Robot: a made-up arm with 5 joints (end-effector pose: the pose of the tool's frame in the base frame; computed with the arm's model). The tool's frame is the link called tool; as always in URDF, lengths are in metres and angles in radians.
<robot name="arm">
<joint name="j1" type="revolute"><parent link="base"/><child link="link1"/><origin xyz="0.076 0 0.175"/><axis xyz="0 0 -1"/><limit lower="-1.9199" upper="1.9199"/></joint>
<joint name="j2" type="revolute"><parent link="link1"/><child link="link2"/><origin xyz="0.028 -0.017 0.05"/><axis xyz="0 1 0"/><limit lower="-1.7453" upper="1.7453"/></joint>
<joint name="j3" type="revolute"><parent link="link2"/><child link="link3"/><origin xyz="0.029 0 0.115"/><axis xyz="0 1 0"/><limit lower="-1.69" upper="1.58"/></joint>
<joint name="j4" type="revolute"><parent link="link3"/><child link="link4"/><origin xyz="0.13 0 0.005"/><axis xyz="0 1 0"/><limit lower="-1.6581" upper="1.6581"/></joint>
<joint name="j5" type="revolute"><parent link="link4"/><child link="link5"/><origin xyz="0.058 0.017 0"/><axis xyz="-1 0 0"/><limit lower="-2.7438" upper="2.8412"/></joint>
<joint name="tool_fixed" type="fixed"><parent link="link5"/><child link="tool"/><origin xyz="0 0 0" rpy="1.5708 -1.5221 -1.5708"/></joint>
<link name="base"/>
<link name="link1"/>
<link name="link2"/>
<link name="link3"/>
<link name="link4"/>
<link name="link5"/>
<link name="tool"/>
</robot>
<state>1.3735 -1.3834 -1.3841 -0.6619 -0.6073</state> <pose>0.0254 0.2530 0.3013 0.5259 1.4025 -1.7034</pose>
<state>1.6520 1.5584 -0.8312 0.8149 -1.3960</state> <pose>0.0561 -0.2446 0.0568 -0.0046 -0.0442 -3.0964</pose>
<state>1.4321 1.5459 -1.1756 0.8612 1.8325</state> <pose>0.1155 -0.2832 0.1018 -0.3408 0.0127 0.3483</pose>
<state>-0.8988 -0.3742 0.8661 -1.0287 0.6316</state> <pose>0.1879 0.1407 0.3153 0.3517 -2.2081 0.8580</pose>
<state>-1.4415 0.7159 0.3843 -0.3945 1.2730</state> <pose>0.1060 0.2310 0.1415 0.1261 -1.1562 2.4481</pose>
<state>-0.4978 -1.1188 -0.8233 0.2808 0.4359</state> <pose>-0.0293 -0.0572 0.4784 -0.1691 3.0546 0.0593</pose>
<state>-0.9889 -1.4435 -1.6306 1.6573 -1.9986</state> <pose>-0.0359 -0.1700 0.3295 3.0022 -0.1584 -0.1171</pose>
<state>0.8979 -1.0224 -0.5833 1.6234 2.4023</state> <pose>0.0719 0.0051 0.4384 -1.6687 0.0918 1.1316</pose>
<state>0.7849 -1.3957 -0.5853 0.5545 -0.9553</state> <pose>-0.0148 0.0907 0.4482 0.3331 -3.0282 -0.1717</pose>
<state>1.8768 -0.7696 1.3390 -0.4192 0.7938</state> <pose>0.0343 -0.1319 0.2532 -1.4374 -0.3821 -0.9271</pose>
